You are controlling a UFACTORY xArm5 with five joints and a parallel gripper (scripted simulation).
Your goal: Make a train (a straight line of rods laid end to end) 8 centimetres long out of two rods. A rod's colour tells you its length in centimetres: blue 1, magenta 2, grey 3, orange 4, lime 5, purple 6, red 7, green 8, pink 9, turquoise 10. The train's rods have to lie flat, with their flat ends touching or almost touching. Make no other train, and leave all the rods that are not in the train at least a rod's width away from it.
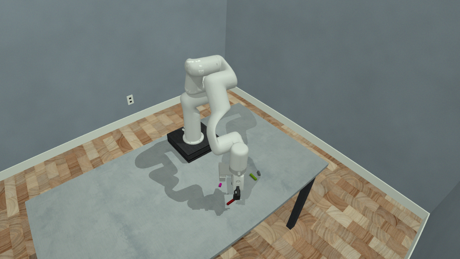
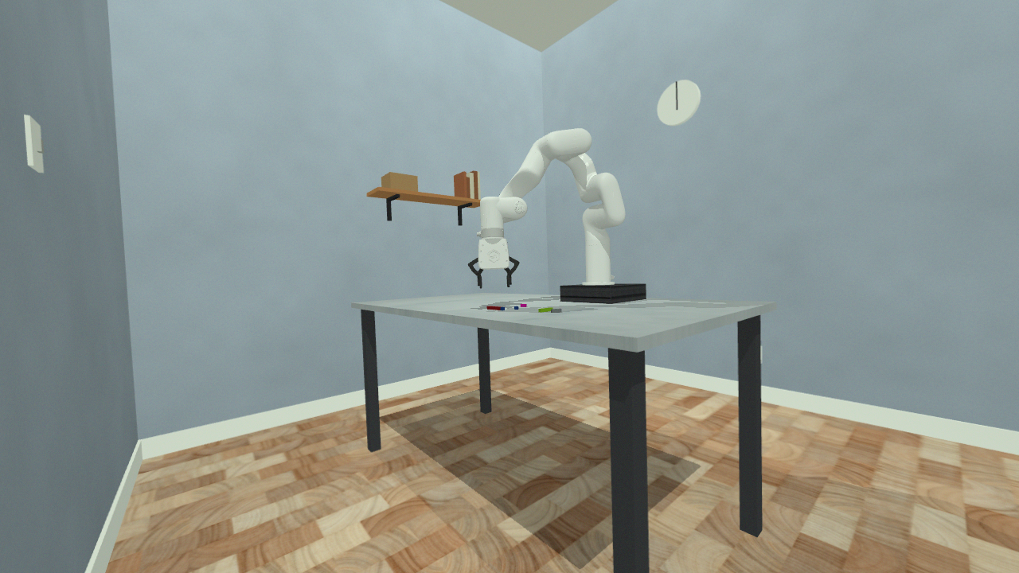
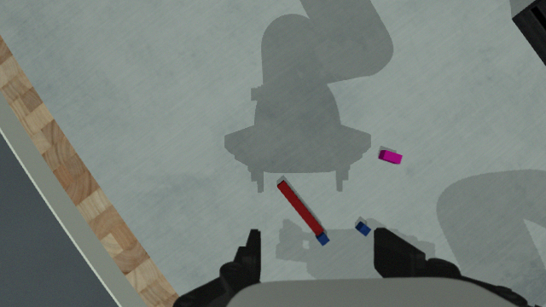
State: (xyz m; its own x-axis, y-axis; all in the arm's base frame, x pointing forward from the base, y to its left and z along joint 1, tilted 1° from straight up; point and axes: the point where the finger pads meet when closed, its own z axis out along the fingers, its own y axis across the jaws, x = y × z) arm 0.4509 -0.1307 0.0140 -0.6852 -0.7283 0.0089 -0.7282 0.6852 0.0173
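Right now the red rod is 1 cm behind my hand, 1 cm to the right of it and 8 cm below it. Also, from my hand: lime rod 3 cm behind, 19 cm to the left, 8 cm below; magenta rod 12 cm behind, 2 cm to the left, 8 cm below; grey rod 2 cm behind, 23 cm to the left, 8 cm below.
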